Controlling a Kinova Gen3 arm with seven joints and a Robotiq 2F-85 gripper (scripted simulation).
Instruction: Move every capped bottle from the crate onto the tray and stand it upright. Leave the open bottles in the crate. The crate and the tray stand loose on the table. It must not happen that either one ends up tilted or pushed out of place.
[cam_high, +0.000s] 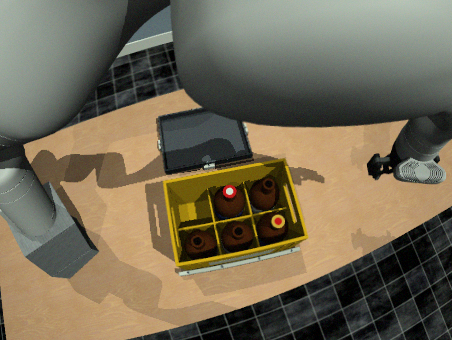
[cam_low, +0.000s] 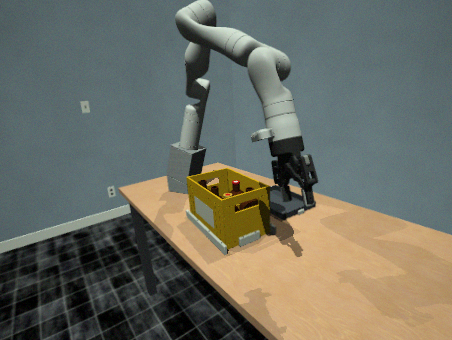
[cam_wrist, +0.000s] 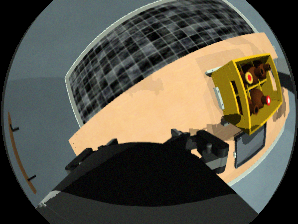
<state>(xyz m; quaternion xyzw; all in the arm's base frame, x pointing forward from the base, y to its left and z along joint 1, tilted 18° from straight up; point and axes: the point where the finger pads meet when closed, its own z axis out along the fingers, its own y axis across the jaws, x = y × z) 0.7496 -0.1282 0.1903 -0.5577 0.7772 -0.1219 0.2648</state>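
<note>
Right now the yellow crate is 360 mm behind my hand, 40 mm to the left of it and 150 mm below it. From my hand the other things lie so: dark tray (370 mm behind, 320 mm to the left, 220 mm below).
</note>
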